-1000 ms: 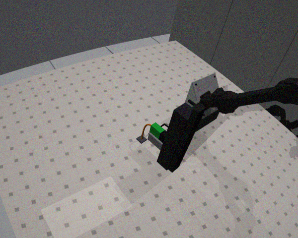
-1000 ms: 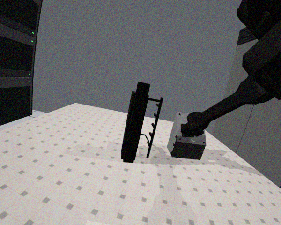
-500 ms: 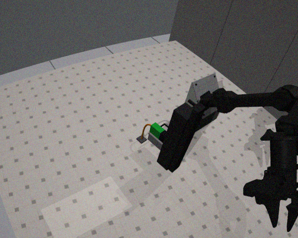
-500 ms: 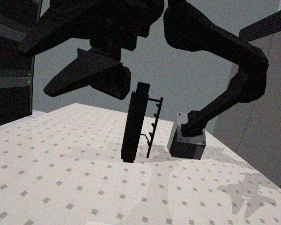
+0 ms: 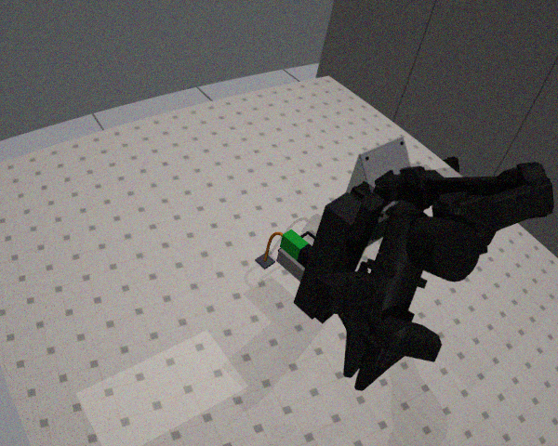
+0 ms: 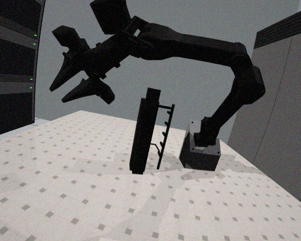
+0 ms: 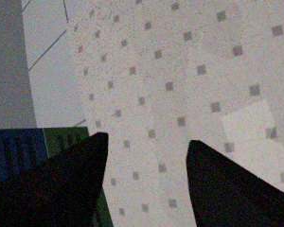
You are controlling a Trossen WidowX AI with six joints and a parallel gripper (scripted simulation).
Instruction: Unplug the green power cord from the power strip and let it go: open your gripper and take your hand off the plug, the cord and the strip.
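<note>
Now: the green plug 26 cm to the right of my gripper tip, 22 cm behind it and 14 cm below it. From my gripper tip the other things lie so: ladder-like rail 31 cm behind, 20 cm to the right, 13 cm below; black power strip 22 cm behind, 19 cm to the right, 13 cm below; grey pad 34 cm to the right, 26 cm below, 22 cm behind.
</note>
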